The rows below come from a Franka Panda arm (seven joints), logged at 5 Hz.
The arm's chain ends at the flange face. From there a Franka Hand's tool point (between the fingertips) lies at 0.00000 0.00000 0.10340 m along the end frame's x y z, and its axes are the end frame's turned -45 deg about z.
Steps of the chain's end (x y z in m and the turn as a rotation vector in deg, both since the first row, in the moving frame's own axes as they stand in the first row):
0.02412 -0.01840 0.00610 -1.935 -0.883 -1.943
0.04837 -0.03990 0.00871 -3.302 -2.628 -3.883
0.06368 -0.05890 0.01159 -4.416 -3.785 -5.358
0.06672 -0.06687 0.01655 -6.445 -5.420 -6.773
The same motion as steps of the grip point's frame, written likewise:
0.02649 0.00545 0.00603 -0.744 -1.993 -1.943
0.05489 0.00710 0.00843 -0.477 -4.193 -3.883
0.07628 0.00467 0.01106 -0.446 -5.799 -5.358
0.07949 0.00209 0.01544 -0.725 -8.390 -6.773

